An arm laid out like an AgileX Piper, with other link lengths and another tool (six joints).
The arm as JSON. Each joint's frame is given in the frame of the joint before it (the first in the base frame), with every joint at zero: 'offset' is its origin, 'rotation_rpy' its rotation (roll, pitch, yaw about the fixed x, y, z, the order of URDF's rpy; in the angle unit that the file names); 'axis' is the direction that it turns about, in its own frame. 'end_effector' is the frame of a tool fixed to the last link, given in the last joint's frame.
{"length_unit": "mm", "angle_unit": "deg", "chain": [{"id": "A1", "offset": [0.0, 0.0, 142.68], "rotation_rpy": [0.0, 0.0, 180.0], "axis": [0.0, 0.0, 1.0]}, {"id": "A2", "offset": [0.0, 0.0, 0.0], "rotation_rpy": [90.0, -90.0, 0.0], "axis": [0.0, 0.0, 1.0]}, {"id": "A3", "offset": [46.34, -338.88, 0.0], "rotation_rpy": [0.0, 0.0, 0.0], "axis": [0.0, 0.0, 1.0]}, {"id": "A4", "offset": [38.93, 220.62, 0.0], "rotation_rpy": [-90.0, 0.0, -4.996], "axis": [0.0, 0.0, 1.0]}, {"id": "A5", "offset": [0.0, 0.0, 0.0], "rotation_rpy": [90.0, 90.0, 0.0], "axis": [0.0, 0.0, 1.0]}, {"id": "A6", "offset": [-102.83, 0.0, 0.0], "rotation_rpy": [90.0, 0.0, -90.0], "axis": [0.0, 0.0, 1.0]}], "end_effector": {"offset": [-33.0, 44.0, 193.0], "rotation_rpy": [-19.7, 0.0, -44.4]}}
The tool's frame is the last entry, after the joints.
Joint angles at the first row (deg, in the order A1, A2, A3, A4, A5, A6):
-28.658 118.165 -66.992 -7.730 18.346 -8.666
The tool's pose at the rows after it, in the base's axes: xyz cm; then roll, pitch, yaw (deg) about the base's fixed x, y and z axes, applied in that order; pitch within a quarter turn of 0, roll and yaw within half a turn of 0:
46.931 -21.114 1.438 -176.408 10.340 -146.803
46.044 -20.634 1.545 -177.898 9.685 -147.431
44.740 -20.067 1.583 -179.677 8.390 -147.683
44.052 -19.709 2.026 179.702 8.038 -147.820
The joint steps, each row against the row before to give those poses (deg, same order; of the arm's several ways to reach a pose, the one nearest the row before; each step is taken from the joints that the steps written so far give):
0.105 -0.502 0.051 0.389 0.814 -0.148
0.048 -0.921 0.322 0.575 2.209 -0.200
0.000 -1.126 0.517 0.135 2.776 -0.383
0.000 -1.218 0.540 0.283 1.381 -0.279

